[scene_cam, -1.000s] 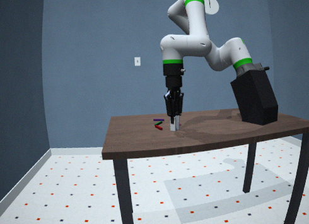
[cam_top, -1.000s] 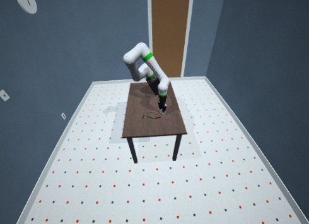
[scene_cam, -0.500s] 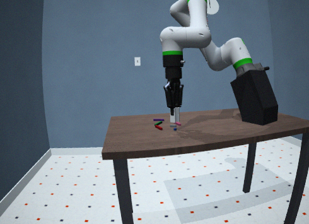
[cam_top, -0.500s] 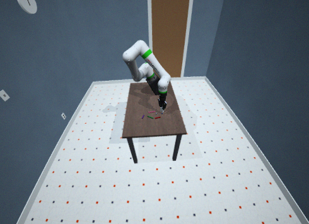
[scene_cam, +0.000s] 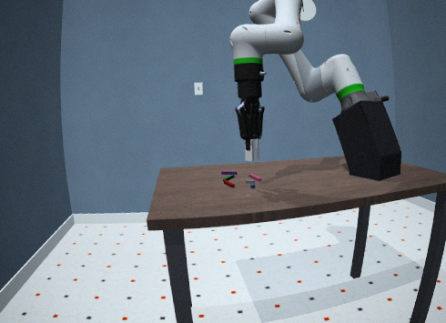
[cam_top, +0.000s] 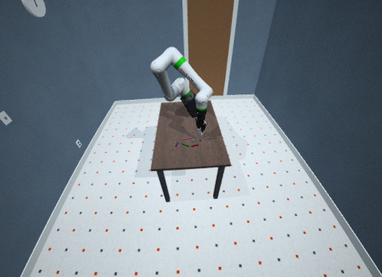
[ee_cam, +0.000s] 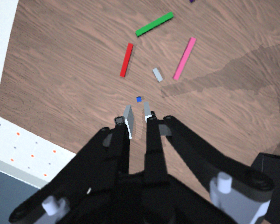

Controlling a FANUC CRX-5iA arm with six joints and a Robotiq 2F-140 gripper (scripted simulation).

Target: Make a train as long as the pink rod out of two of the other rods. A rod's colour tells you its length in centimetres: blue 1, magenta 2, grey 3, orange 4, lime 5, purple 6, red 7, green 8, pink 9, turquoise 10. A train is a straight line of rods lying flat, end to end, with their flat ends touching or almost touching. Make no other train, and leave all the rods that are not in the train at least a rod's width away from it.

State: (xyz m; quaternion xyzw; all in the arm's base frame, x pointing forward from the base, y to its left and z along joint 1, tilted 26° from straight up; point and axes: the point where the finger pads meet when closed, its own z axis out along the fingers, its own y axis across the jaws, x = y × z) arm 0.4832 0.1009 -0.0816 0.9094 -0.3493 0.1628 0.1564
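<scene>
Now: the green rod 150 mm to the right of my hand, 120 mm below it and 60 mm ahead of it. The rest, counted from my hand: small blue rod 120 mm below; red rod 120 mm below, 70 mm ahead, 60 mm to the right; grey rod 120 mm below, 70 mm to the right.
</scene>
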